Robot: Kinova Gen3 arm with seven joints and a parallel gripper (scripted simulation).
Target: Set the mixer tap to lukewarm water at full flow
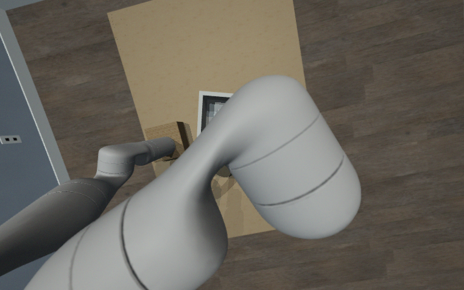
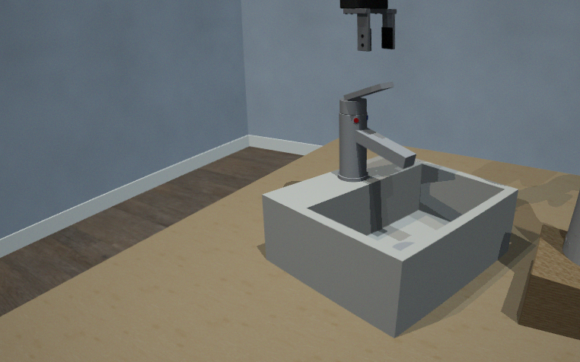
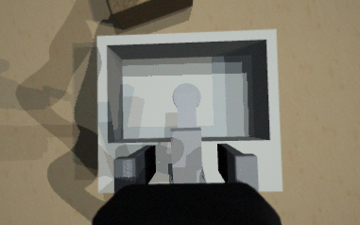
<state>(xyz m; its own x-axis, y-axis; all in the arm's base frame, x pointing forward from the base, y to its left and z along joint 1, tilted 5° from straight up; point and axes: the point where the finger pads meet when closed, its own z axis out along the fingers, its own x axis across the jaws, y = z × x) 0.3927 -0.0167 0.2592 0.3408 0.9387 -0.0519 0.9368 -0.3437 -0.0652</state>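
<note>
My gripper is now 2 cm short of the flat lever, 1 cm to the left of it and 9 cm above it. From my hand the other things lie so: grey square sink (6 cm behind, 2 cm to the left, 33 cm below); grey mixer tap (3 cm ahead, 1 cm to the right, 14 cm below).
</note>
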